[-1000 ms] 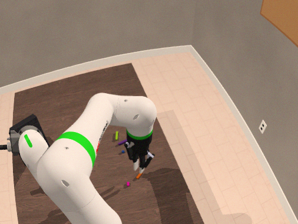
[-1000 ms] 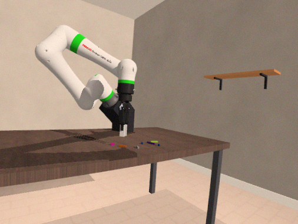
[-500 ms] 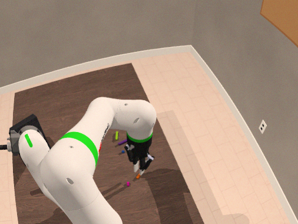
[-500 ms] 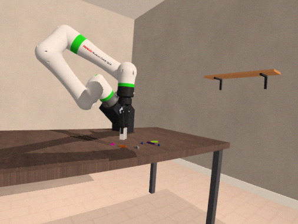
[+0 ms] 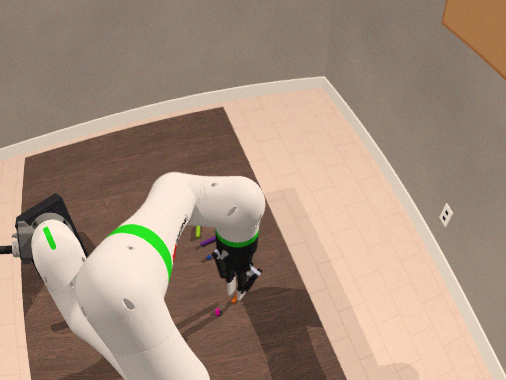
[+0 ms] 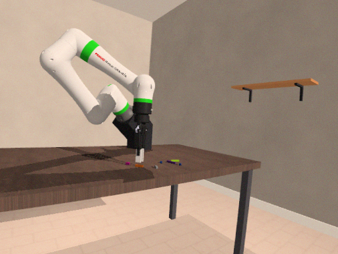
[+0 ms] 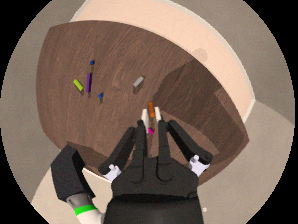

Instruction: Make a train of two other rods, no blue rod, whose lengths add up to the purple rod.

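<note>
The orange rod lies 50 mm below my hand. Round my hand: magenta rod: 70 mm behind, 50 mm below, 30 mm to the right; purple rod: 210 mm to the left, 50 mm below, 10 mm ahead; grey rod: 60 mm to the left, 60 mm ahead, 50 mm below.
</note>
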